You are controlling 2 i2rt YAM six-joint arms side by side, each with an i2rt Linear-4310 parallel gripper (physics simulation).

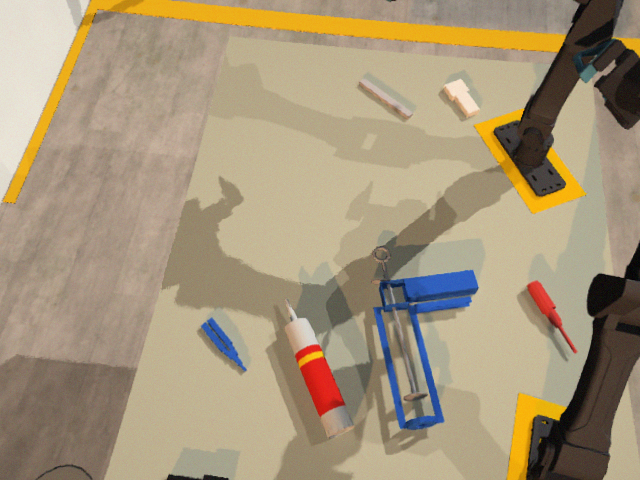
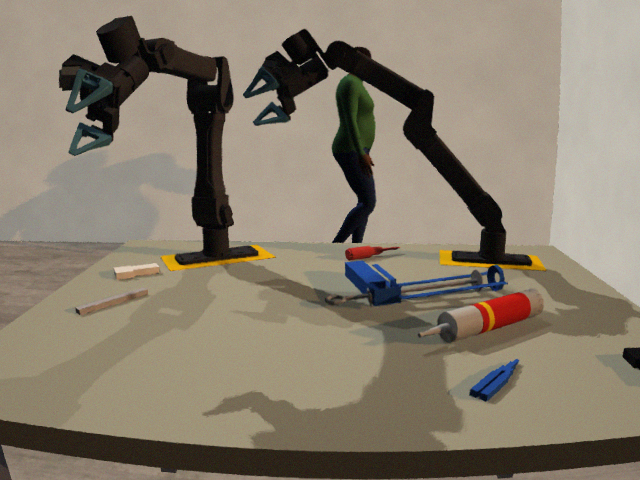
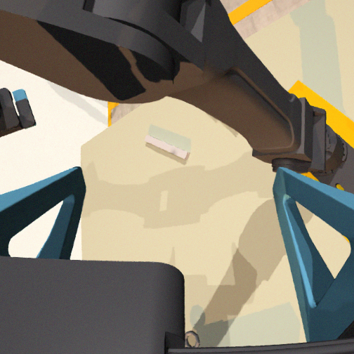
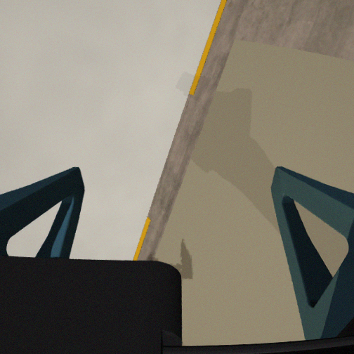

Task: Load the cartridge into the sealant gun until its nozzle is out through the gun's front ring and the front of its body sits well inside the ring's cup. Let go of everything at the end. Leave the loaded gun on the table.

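Frame: origin at the left arm's base, x left, y back, z up, level; millimetres.
Seen in the pictures: left gripper, fingertip midpoint: (image 1: 590, 74) (image 2: 249, 110); right gripper, fingertip midpoint: (image 2: 70, 133); left arm's base at its link origin: (image 1: 548, 479) (image 2: 491, 260); right arm's base at its link origin: (image 1: 527, 158) (image 2: 216, 257).
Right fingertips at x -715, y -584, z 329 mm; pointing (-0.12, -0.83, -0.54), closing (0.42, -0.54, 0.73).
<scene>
Offsets run from my right fingertips to a thing's top centre. "spot": to the spot under its first point.
The red and white cartridge {dx +653, dy +143, dz -279 mm} (image 1: 321, 379) (image 2: 509, 312) lies on its side on the table, apart from the gun and roughly parallel to it. Its nozzle {dx +578, dy +79, dz -297 mm} (image 1: 292, 311) (image 2: 433, 330) points away from the gun's front-ring end. The blue sealant gun {spot: dx +435, dy +338, dz -298 mm} (image 1: 440, 286) (image 2: 361, 276) lies flat with its frame empty of the cartridge. Its plunger disc {spot: dx +659, dy +339, dz -298 mm} (image 1: 415, 396) (image 2: 476, 279) sits inside the frame near the front ring {spot: dx +695, dy +364, dz -328 mm} (image 1: 422, 424) (image 2: 489, 277). My left gripper (image 2: 249, 110) (image 3: 179, 177) and right gripper (image 2: 70, 132) (image 4: 177, 170) are both open and empty, high above the table.
A red screwdriver {dx +423, dy +557, dz -302 mm} (image 1: 541, 300) (image 2: 361, 252), a blue tool {dx +668, dy -26, dz -319 mm} (image 1: 221, 341) (image 2: 491, 383), a pale block {dx -73, dy +287, dz -314 mm} (image 1: 461, 98) (image 2: 136, 271), a thin stick {dx -22, dy +111, dz -319 mm} (image 1: 385, 98) (image 2: 111, 302) (image 3: 167, 147) and a black object {spot: dx +898, dy +17, dz -314 mm} (image 1: 196, 477) (image 2: 632, 356) lie around. A person (image 2: 354, 124) stands behind the table.
</scene>
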